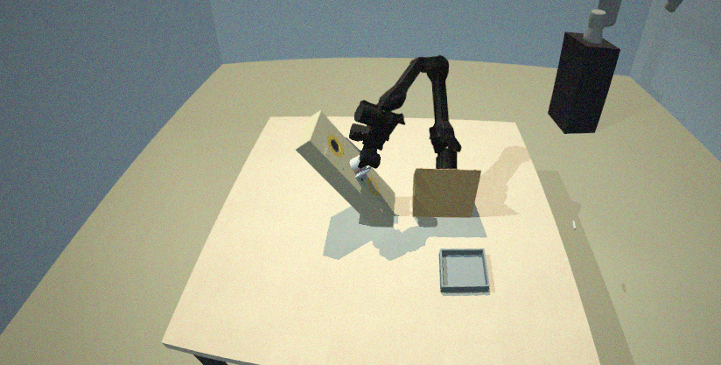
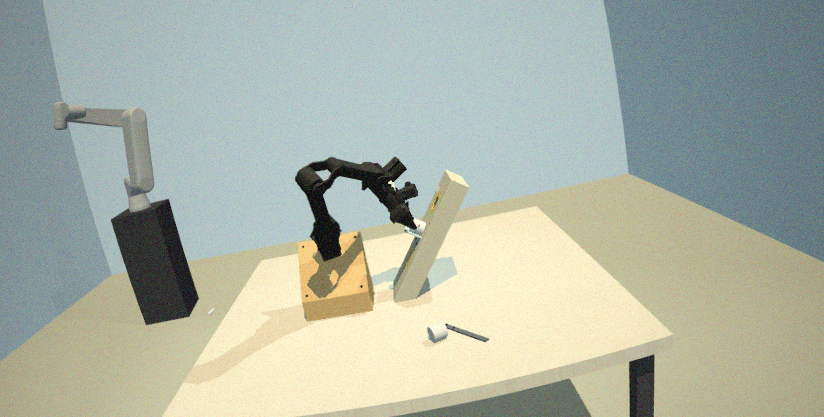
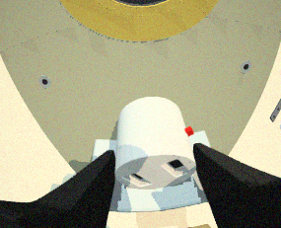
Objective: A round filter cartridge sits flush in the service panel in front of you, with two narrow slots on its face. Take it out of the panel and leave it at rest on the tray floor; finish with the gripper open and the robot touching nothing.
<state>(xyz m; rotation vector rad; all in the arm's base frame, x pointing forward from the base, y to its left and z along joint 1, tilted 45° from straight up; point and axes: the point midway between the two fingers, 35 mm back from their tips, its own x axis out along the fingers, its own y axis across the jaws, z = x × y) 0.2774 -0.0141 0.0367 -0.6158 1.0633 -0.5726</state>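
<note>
My gripper tip is 31 cm past the grey-blue tray, 33 cm to the right of it and 20 cm above it. Round my gripper tip: round white filter cartridge right at my gripper tip; then small white cylinder 5 cm behind, 38 cm to the right, 19 cm below.
</note>
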